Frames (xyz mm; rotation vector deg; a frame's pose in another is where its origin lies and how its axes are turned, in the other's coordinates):
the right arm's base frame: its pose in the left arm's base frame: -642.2 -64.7 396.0 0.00 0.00 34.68
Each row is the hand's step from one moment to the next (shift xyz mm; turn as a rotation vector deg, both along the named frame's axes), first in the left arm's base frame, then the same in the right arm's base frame.
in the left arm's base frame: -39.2 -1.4 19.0 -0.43 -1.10 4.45
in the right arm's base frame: -33.0 21.2 19.0 -0.98 -0.66 4.45
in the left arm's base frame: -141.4 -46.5 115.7 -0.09 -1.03 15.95
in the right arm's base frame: -142.7 42.2 115.7 -0.66 -0.80 15.95
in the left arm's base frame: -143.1 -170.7 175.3 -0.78 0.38 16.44
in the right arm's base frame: -214.8 -59.0 175.3 -0.43 0.76 16.44
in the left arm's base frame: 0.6 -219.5 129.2 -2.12 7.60 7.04
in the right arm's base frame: -124.4 -180.8 129.2 2.58 7.46 7.04
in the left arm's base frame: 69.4 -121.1 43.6 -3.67 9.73 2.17
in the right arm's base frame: -11.8 -139.1 43.6 2.52 10.09 2.17
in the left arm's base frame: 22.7 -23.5 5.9 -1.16 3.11 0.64
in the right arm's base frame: 5.3 -32.2 5.9 0.82 3.22 0.64
